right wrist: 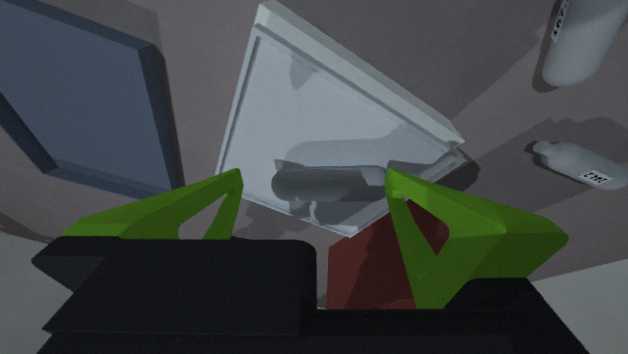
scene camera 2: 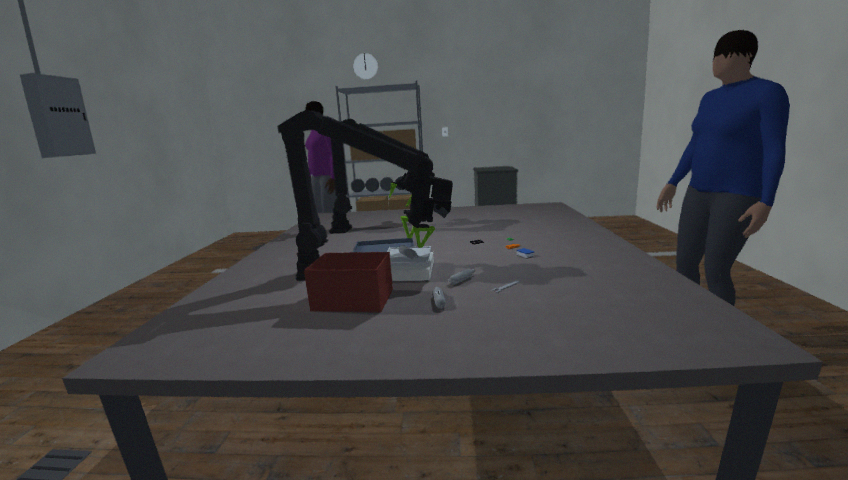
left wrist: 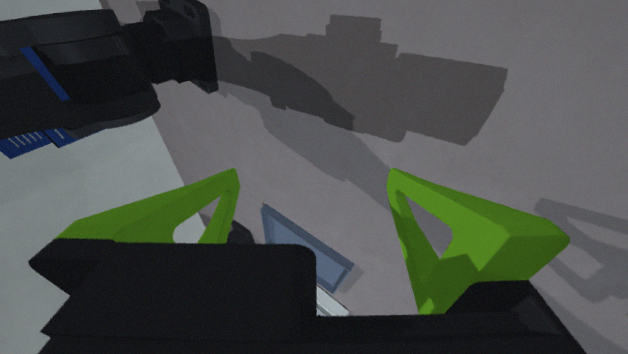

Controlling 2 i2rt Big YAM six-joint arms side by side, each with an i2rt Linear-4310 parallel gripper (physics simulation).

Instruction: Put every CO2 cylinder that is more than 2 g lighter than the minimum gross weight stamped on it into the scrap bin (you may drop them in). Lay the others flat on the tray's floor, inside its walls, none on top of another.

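Frame: origin at the left arm's base, x ahead, y left, z up, level; metres.
Seen in the pictures: left gripper, between the fingertips: [scene camera 2: 397, 202] [left wrist: 313, 176]; right gripper, between the fingertips: [right wrist: 313, 176] [scene camera 2: 414, 242]; left arm's base, origin of its link: [scene camera 2: 341, 230] [left wrist: 194, 43]; right arm's base, origin of its link: [left wrist: 245, 233].
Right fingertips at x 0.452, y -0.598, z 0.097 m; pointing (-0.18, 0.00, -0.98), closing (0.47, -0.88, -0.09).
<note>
Pixels of each thing's top centre, then the offset from my right fingertips to it.
- grey cylinder, centre of its top: [right wrist: 337, 197] [scene camera 2: 408, 248] dx -0.019, dy -0.031, dz -0.009 m
- second cylinder, centre of its top: [scene camera 2: 462, 271] dx +0.156, dy -0.104, dz -0.068 m
- third cylinder, centre of its top: [right wrist: 593, 174] [scene camera 2: 438, 291] dx +0.091, dy -0.255, dz -0.067 m
- blue-grey tray, centre of its top: [right wrist: 75, 130] [left wrist: 299, 255] [scene camera 2: 384, 245] dx -0.157, dy +0.231, dz -0.077 m
- red scrap bin, centre of its top: [right wrist: 408, 318] [scene camera 2: 348, 260] dx -0.156, dy -0.240, dz +0.023 m
- wrench, centre of its top: [scene camera 2: 506, 285] dx +0.286, dy -0.159, dz -0.094 m
- white box, centre of its top: [scene camera 2: 525, 250] dx +0.386, dy +0.128, dz -0.079 m
- orange item, centre of its top: [scene camera 2: 513, 244] dx +0.356, dy +0.233, dz -0.088 m
- small green item, centre of its top: [scene camera 2: 509, 238] dx +0.356, dy +0.340, dz -0.093 m
- black item, centre of its top: [scene camera 2: 476, 241] dx +0.217, dy +0.311, dz -0.092 m
A grey cylinder [scene camera 2: 408, 252] [right wrist: 325, 184] lies on the white scale [scene camera 2: 410, 271] [right wrist: 265, 120]; the scale's display does not show. My right gripper [scene camera 2: 415, 243] [right wrist: 313, 176] is open and empty above the scale; one fingertip overlaps the cylinder's neck end in its wrist view. A second cylinder [scene camera 2: 461, 276] [right wrist: 585, 45], its label partly cut off, and a third cylinder [scene camera 2: 439, 298] [right wrist: 580, 162], label hard to read, lie on the table. The blue-grey tray [scene camera 2: 383, 242] [left wrist: 307, 235] [right wrist: 155, 100] and red scrap bin [scene camera 2: 348, 291] [right wrist: 367, 270] flank the scale. My left gripper [scene camera 2: 399, 202] [left wrist: 313, 176] is open and empty, high above the table.
A wrench [scene camera 2: 505, 286] lies beyond the cylinders. A blue and white box [scene camera 2: 525, 252], an orange item [scene camera 2: 512, 246], a small green item [scene camera 2: 509, 239] and a black item [scene camera 2: 476, 241] lie farther back. A person in blue [scene camera 2: 737, 136] stands beside the table.
</note>
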